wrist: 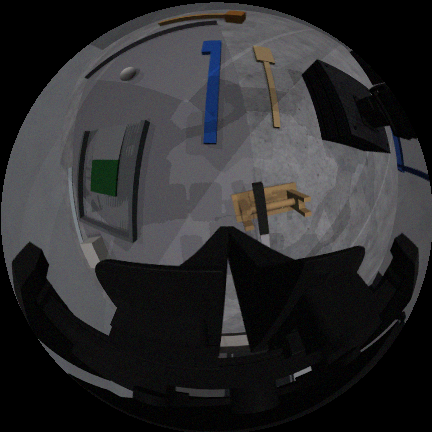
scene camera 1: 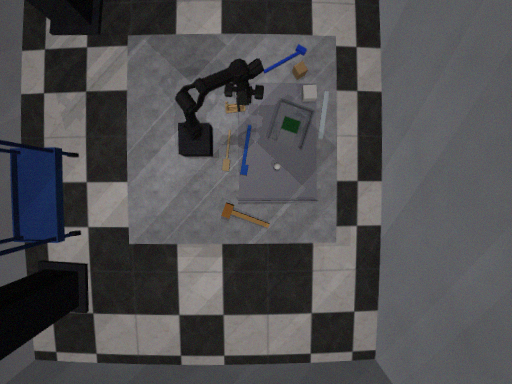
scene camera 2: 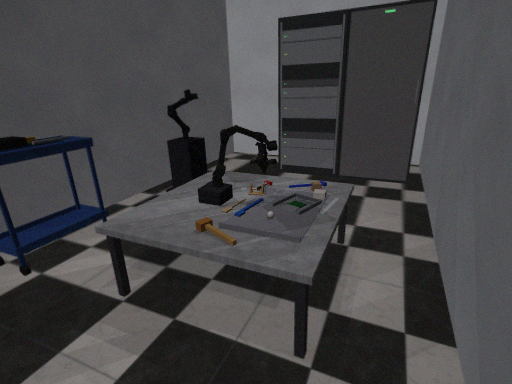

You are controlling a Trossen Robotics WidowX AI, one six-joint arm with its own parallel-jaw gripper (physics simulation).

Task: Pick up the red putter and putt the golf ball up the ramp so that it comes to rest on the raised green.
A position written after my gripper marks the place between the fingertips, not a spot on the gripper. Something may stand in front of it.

My gripper point(wrist: 225, 232) is shut and holds nothing. A blue bar point(wrist: 212, 47) sits on a grey putting mat point(wrist: 184, 192). A tan stick point(wrist: 262, 54) rests on the table.
